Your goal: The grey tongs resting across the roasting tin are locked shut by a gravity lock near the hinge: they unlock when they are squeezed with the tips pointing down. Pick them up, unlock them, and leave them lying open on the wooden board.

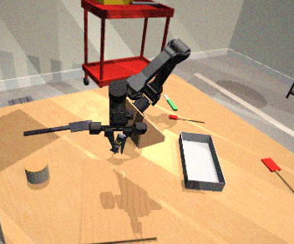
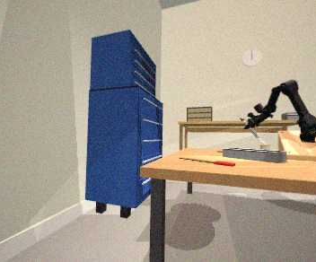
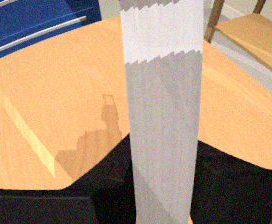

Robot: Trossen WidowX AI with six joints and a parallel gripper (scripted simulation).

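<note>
Right now the wooden board is 1 cm ahead of my gripper tip and 20 cm below it. The rest, counted from my gripper tip: roasting tin: 1 cm behind, 41 cm to the left, 18 cm below; red spatula: 20 cm ahead, 73 cm to the left, 20 cm below; dark spatula: 44 cm behind, 8 cm to the right, 20 cm below.
</note>
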